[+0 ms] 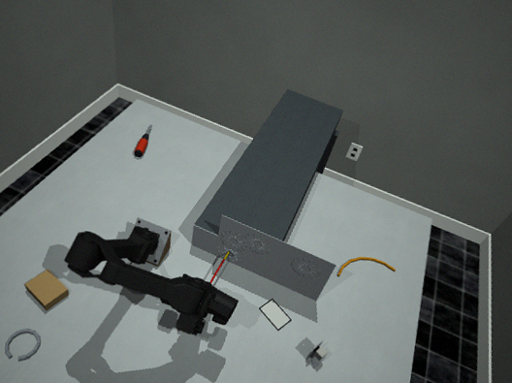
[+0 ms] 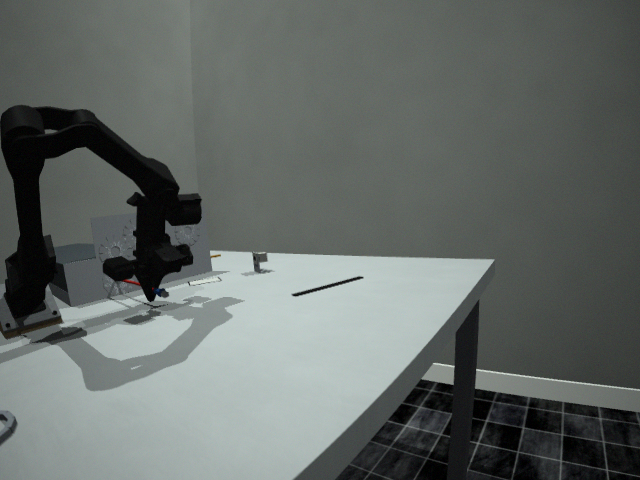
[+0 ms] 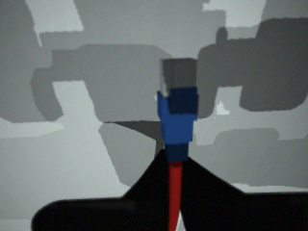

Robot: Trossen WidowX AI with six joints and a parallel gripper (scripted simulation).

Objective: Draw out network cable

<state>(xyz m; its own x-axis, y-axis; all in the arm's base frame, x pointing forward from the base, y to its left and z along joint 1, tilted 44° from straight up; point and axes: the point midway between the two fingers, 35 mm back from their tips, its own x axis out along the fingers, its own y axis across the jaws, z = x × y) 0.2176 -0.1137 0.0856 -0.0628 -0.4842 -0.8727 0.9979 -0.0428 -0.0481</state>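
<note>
Right now my hand is 220 mm short of the white rectangle, 90 mm to the right of it and 50 mm above it. The rest, counted from my hand: plug (40 mm to the right, 10 mm below); cardboard block (400 mm behind, 80 mm to the right, 30 mm below); black strip (270 mm to the right, 260 mm ahead, 50 mm below).
</note>
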